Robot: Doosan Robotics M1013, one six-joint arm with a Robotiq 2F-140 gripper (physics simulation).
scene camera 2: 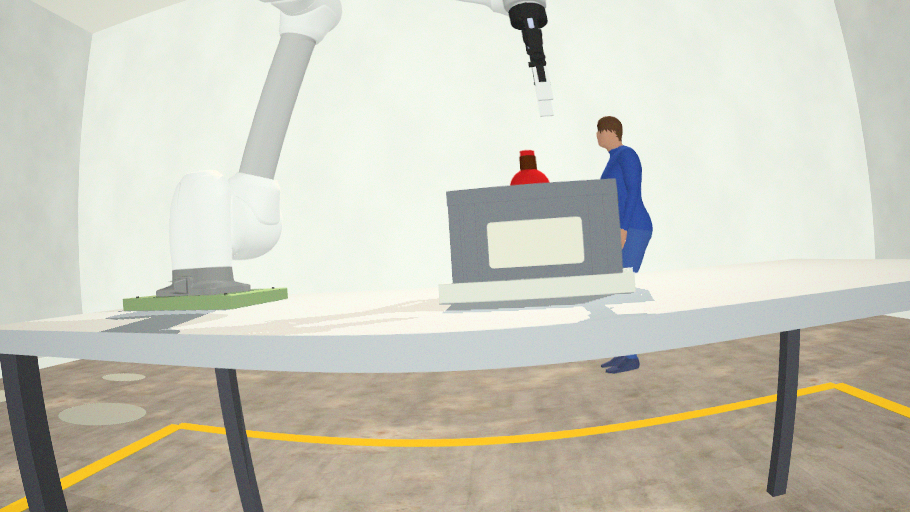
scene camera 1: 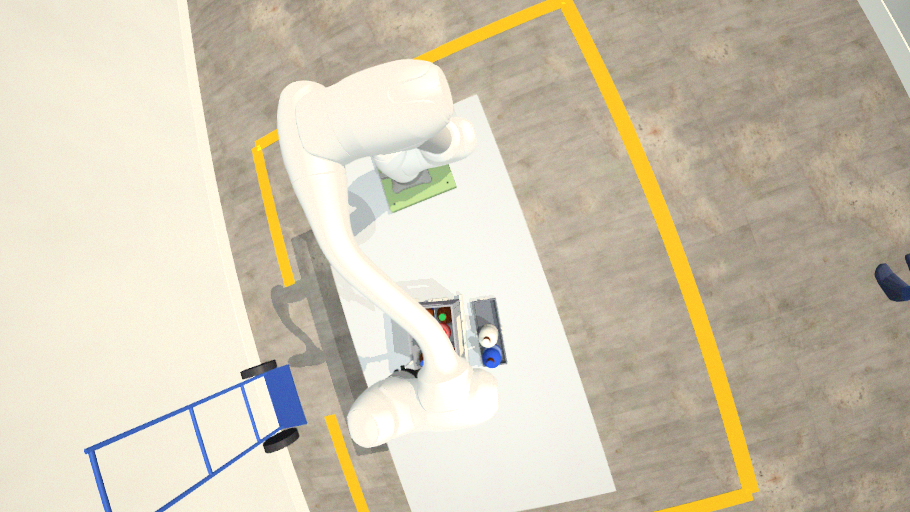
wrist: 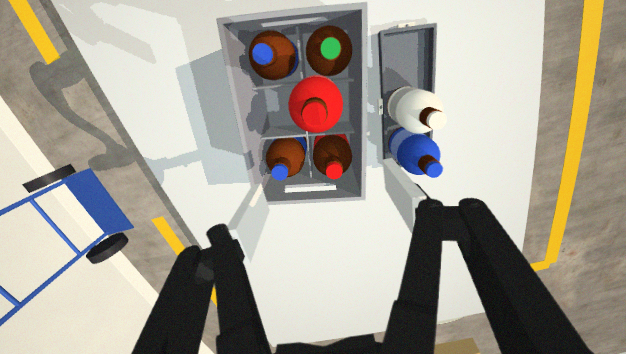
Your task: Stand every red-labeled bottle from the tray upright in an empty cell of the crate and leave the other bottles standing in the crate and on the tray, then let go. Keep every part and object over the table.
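Places are measured from the arm's base along level axes (x ahead, y left, z up), in millimetres.
Pixels of known places: gripper, fingertip midpoint: (scene camera 2: 546,108) (wrist: 323,186); arm's base, origin of the base link: (scene camera 2: 203,293).
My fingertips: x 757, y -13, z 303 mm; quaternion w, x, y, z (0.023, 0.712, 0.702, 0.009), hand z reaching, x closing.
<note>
For each thing: its top centre in the pictures, then the offset to it from my fingertips. "spot": a spot on its surface instead.
- grey crate, middle of its top: (wrist: 348,116) (scene camera 2: 545,193) (scene camera 1: 449,341) dz -154, dx -19, dy +42 mm
- red bottle, middle of its top: (wrist: 314,115) (scene camera 2: 526,151) (scene camera 1: 431,341) dz -80, dx -45, dy +0 mm
- green cap, middle of its top: (wrist: 330,48) (scene camera 1: 442,317) dz -166, dx -110, dy +35 mm
- red label, surface spot: (wrist: 332,150) spot: dz -206, dx +43, dy +9 mm
- tray, surface spot: (wrist: 407,55) (scene camera 1: 486,310) spot: dz -324, dx -76, dy +186 mm
- white bottle, middle of its top: (wrist: 437,120) (scene camera 1: 486,342) dz -169, dx +18, dy +172 mm
- blue bottle, middle of its top: (wrist: 435,170) (scene camera 1: 490,364) dz -169, dx +100, dy +167 mm
The grey crate (scene camera 1: 457,318) (scene camera 2: 467,254) (wrist: 364,100) has six cells. A red bottle (scene camera 1: 446,329) (scene camera 2: 529,178) (wrist: 312,90) stands in its middle right cell in the wrist view and rises above the rim. Brown bottles stand in the corner cells: blue cap (wrist: 277,60), green cap (wrist: 320,65), blue cap (wrist: 286,152), red cap and red label (wrist: 332,150). The middle left cell is empty. The tray (scene camera 1: 483,310) (wrist: 407,55) holds a white bottle (scene camera 1: 488,334) (wrist: 412,109) and a blue bottle (scene camera 1: 491,356) (wrist: 417,152). My gripper (scene camera 2: 545,109) (wrist: 323,186) is open and empty, above the crate.
The white table (scene camera 1: 509,439) (scene camera 2: 381,350) carries the crate and tray, with the robot's green base plate (scene camera 1: 423,195) (scene camera 2: 254,298) at one end. A blue cart (scene camera 1: 285,396) (wrist: 97,200) stands beside the table. A person in blue (scene camera 2: 626,171) stands behind the crate in scene camera 2.
</note>
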